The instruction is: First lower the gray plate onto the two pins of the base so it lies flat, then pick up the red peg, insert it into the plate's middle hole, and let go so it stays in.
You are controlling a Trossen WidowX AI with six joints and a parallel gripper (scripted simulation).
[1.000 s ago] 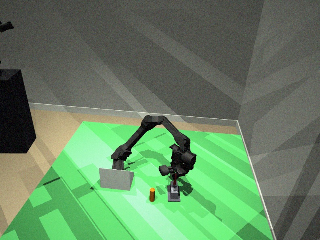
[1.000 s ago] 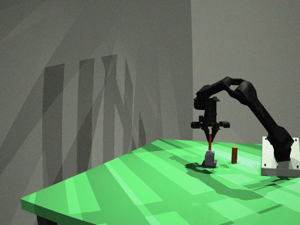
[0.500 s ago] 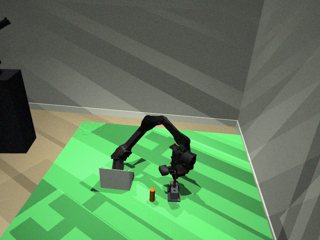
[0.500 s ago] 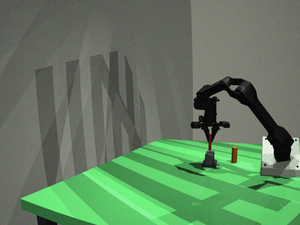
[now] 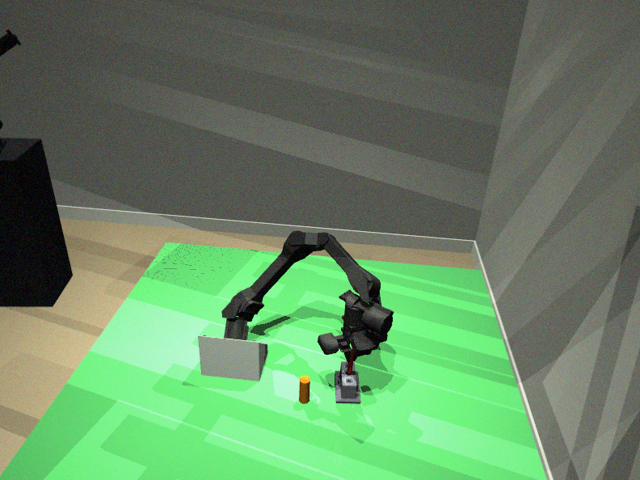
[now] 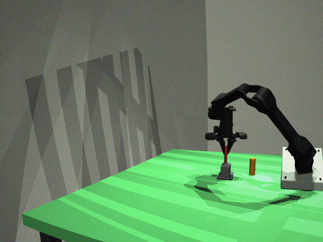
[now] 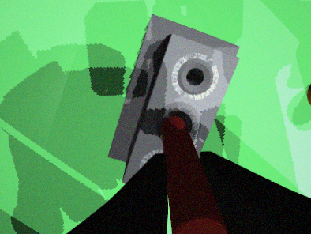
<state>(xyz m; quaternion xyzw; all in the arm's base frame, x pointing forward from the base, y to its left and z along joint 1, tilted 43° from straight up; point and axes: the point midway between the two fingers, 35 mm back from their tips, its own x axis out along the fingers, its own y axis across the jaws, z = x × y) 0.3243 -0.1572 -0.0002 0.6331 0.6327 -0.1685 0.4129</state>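
Right now the red peg is right at my gripper tip. From my gripper tip the other things lie so: gray base (100 mm below); orange cylinder (130 mm behind, 60 mm below, 40 mm to the right); gray plate (60 mm below).
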